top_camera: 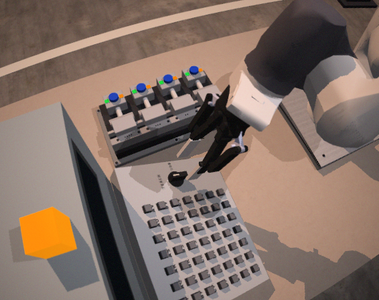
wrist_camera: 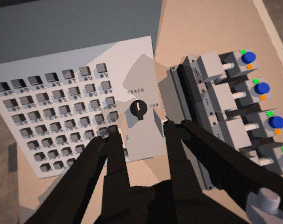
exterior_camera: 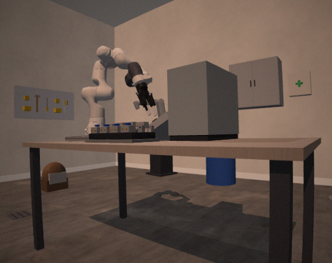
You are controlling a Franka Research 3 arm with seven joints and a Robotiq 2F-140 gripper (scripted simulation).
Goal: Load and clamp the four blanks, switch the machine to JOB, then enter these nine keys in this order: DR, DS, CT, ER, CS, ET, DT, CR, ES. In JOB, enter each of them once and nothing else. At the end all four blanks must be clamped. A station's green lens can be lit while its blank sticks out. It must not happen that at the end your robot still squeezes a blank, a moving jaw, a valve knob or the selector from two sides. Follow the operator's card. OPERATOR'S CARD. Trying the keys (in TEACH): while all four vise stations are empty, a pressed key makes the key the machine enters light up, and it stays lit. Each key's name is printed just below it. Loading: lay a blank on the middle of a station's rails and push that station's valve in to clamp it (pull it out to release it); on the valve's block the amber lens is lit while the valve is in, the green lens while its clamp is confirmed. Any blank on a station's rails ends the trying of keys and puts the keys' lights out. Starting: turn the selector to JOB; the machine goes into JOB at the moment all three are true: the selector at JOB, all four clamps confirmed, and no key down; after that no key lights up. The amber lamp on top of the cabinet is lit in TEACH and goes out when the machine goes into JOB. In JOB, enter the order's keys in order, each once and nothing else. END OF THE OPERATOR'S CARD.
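My hand is 4 cm short of the selector, 1 cm to the right of it and 7 cm above it. Also, from my hand: key panel 4 cm ahead, 12 cm to the left, 12 cm below.
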